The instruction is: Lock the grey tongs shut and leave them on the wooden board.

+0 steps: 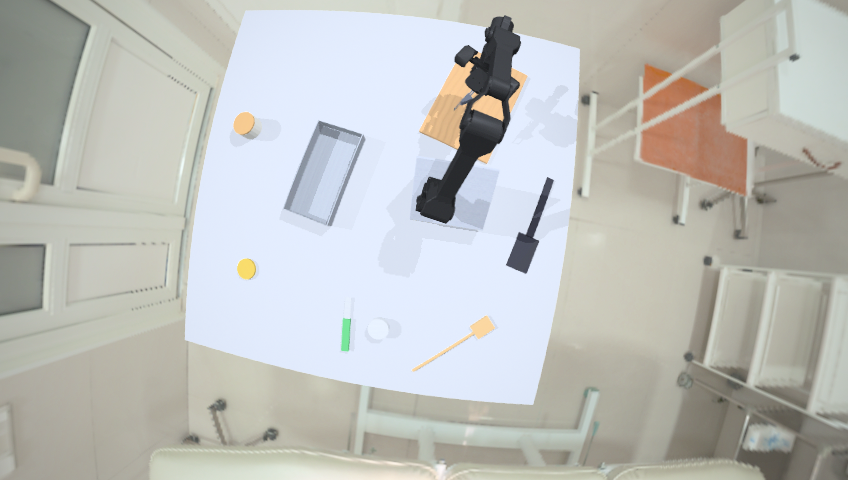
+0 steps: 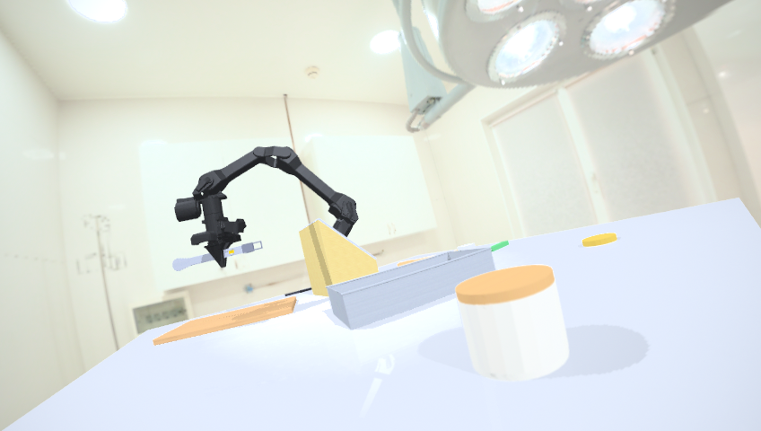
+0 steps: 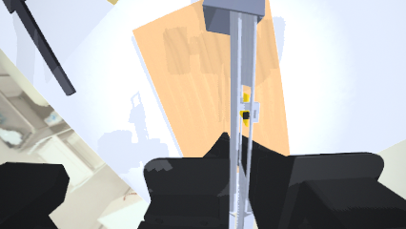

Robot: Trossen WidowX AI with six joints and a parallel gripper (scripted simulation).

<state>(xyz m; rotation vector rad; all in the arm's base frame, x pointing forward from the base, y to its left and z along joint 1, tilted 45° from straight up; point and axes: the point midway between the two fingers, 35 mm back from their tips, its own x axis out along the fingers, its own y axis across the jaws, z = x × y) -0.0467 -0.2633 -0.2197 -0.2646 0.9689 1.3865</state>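
Right now the wooden board is 150 mm below my gripper tip. Also, from my gripper tip: black spatula 280 mm behind, 360 mm to the left, 150 mm below; white round thing 120 mm ahead, 790 mm to the left, 140 mm below; grey roasting tin 410 mm ahead, 360 mm to the left, 130 mm below.
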